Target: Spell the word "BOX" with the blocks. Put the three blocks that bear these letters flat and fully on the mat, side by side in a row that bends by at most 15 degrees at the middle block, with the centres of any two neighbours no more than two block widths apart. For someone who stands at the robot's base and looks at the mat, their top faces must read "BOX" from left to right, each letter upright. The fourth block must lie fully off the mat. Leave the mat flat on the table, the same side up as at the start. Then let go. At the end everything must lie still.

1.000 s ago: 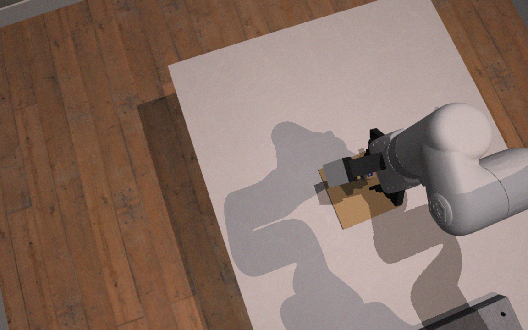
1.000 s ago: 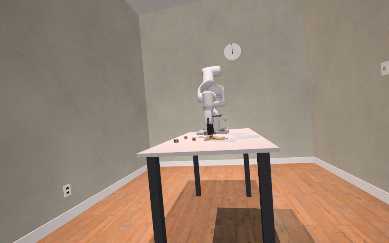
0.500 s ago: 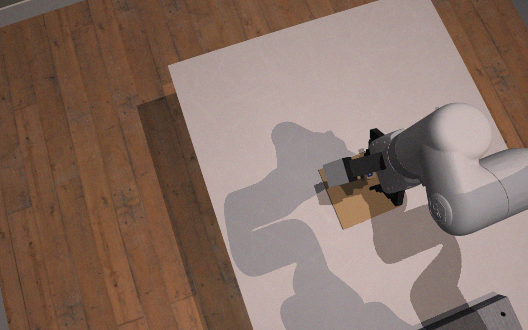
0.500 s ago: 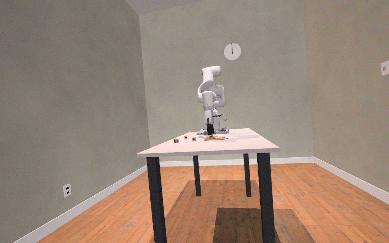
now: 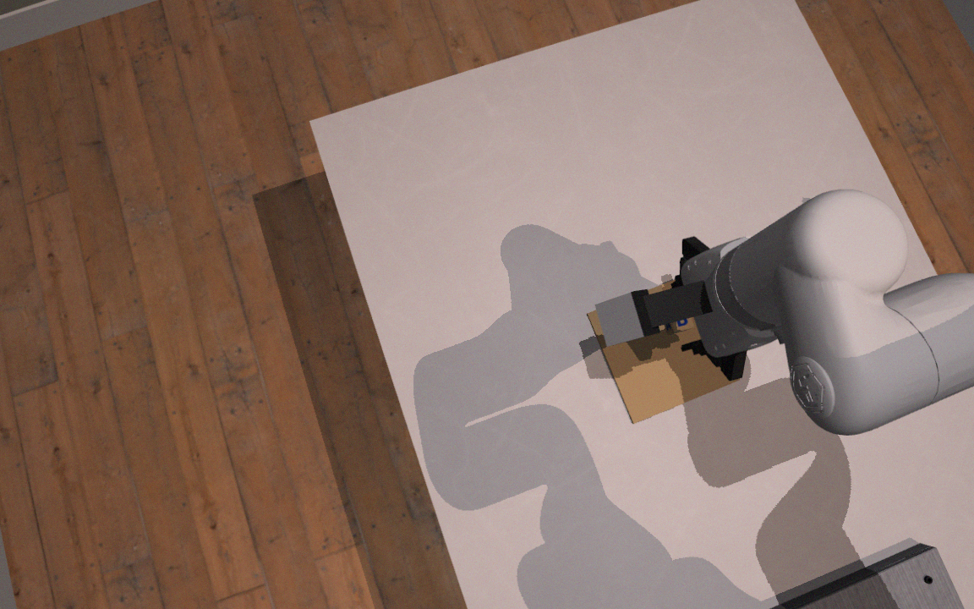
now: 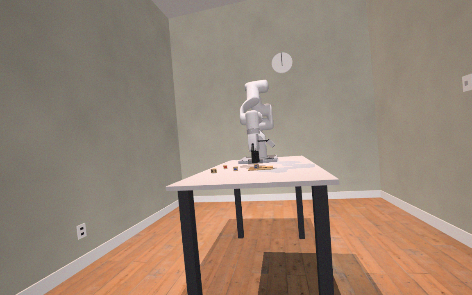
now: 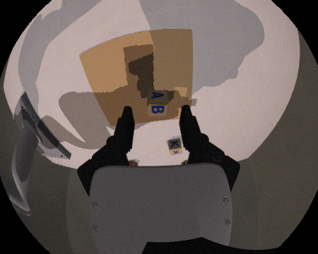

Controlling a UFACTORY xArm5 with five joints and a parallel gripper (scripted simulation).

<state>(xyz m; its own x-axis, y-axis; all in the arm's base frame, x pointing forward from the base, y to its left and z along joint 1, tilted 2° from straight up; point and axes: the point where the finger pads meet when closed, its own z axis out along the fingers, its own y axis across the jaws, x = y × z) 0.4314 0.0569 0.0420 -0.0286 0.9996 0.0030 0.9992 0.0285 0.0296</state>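
My hand is 20 mm past the tan mat, 20 mm to the right of it and 50 mm above it.
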